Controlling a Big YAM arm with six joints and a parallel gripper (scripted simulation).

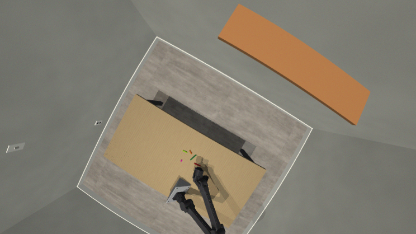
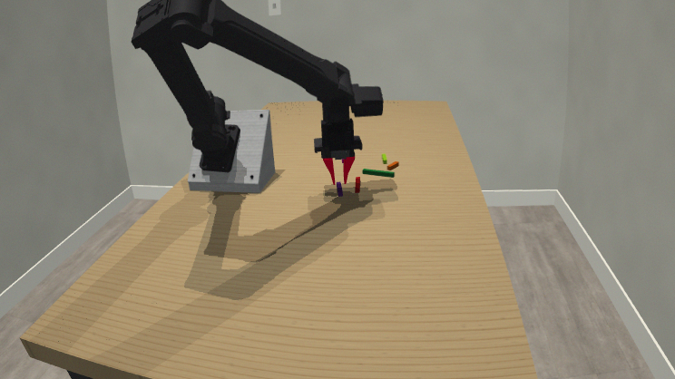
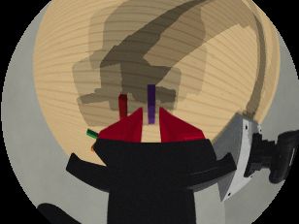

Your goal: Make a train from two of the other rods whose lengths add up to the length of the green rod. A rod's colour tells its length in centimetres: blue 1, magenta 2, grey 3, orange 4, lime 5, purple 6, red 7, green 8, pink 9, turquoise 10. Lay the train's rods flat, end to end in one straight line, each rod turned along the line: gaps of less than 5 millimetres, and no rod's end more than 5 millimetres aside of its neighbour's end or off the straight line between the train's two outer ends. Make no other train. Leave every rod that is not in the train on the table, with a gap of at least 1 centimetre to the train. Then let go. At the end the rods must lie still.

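The purple rod lies 2 cm below my hand. Round my hand: red rod 4 cm ahead, 3 cm to the left, 2 cm below; magenta rod 19 cm to the left, 2 cm below, 2 cm behind; green rod 11 cm to the left, 8 cm ahead, 2 cm below.
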